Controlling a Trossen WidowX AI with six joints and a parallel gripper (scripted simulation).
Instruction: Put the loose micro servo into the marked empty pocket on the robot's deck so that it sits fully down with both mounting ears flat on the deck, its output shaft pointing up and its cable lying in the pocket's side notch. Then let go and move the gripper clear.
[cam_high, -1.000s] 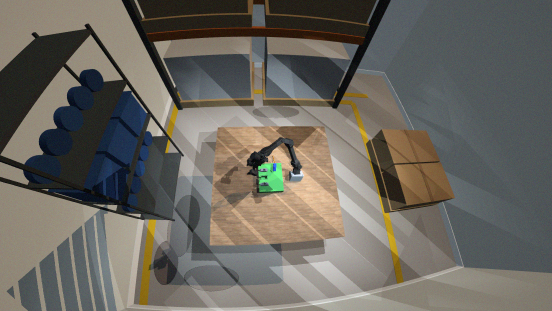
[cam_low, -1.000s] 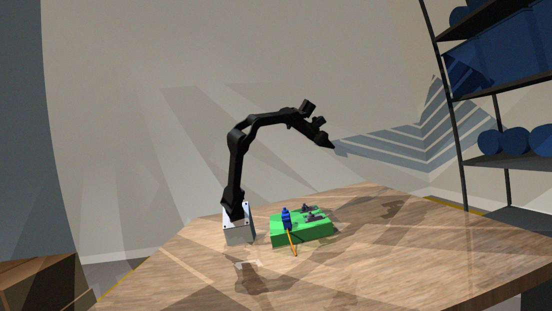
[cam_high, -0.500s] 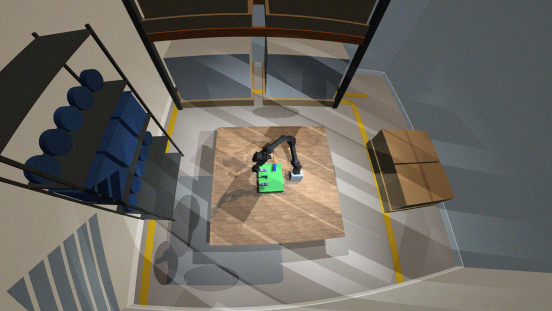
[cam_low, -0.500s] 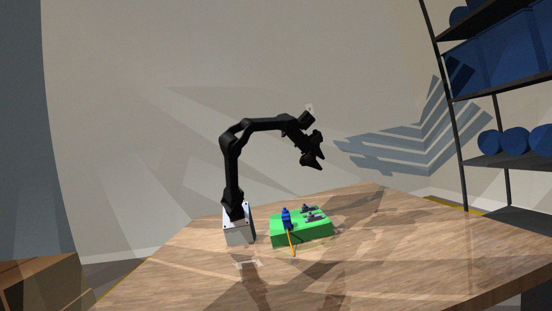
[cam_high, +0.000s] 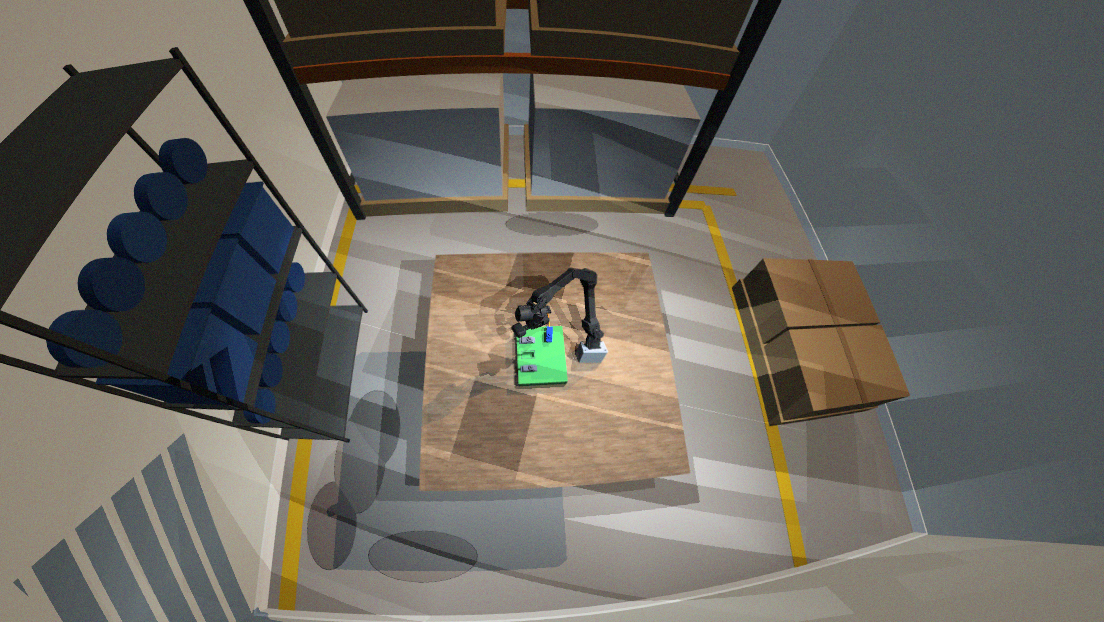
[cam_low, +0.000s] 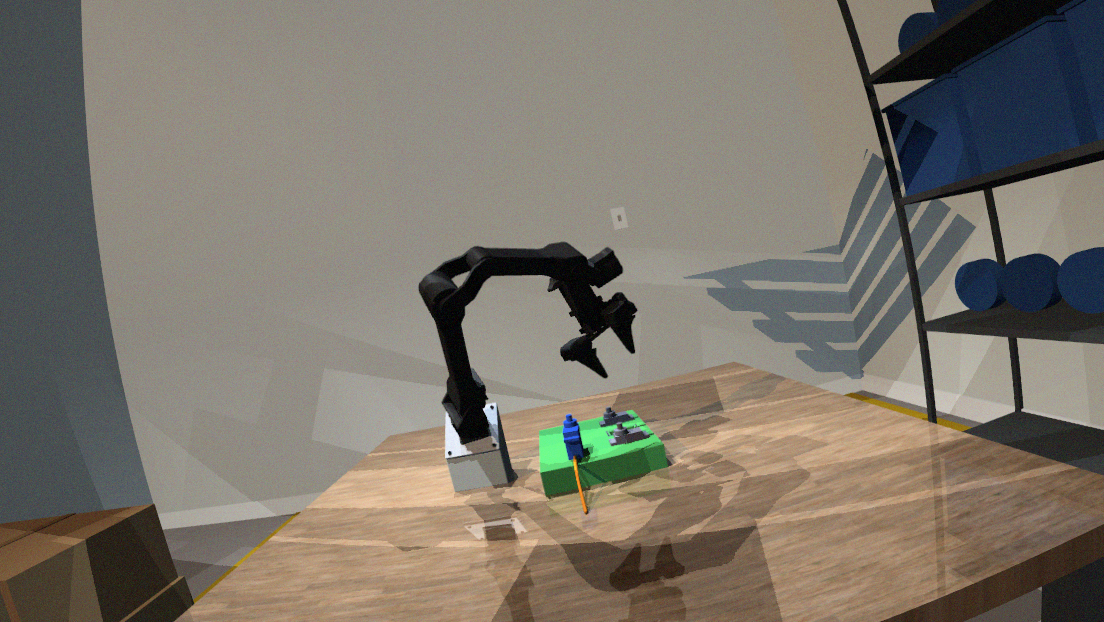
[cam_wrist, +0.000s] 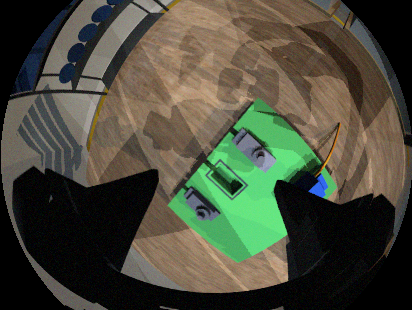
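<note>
Now: gripper tip 180 mm above the green deck, 120 mm past it and 60 mm to the right of it.
</note>
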